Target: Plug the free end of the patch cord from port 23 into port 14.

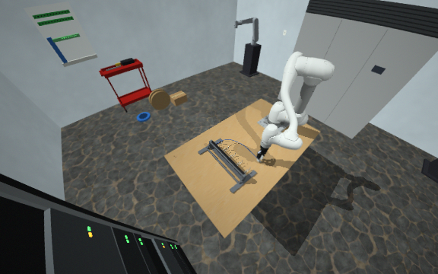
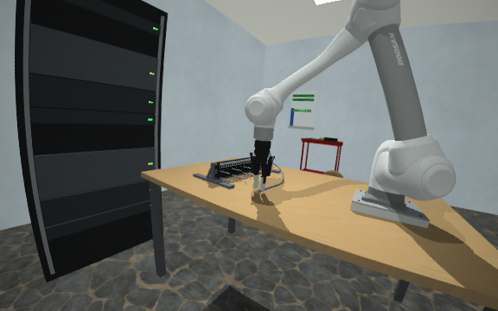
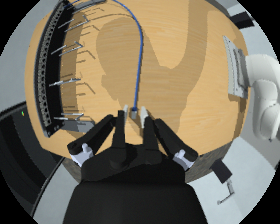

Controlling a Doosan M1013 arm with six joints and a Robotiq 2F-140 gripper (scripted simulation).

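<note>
Right now the free end of patch cord is 4 cm below my hand and 1 cm to the left of it.
</note>
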